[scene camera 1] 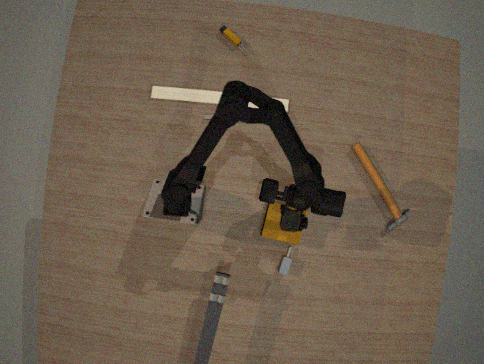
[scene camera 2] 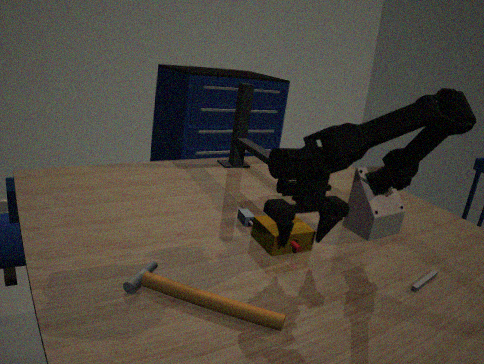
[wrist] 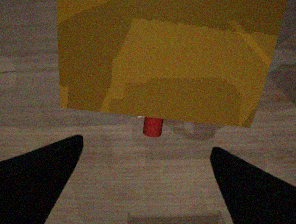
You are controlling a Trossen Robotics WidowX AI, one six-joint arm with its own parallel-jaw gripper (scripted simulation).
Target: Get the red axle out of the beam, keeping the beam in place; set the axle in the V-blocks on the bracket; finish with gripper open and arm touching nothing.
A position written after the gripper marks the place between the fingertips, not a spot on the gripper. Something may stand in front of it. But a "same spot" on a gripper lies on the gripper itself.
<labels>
The gripper shows in scene camera 1, in scene camera 2 and in the wrist view [148,147]. A hammer shows in scene camera 1 and in scene camera 2; in the wrist view it is out of frame. The same spot on the hammer: [scene camera 2: 214,302] is [scene camera 1: 380,176]. The same spot on the gripper: [scene camera 2: 328,219] is [scene camera 1: 277,189].
</labels>
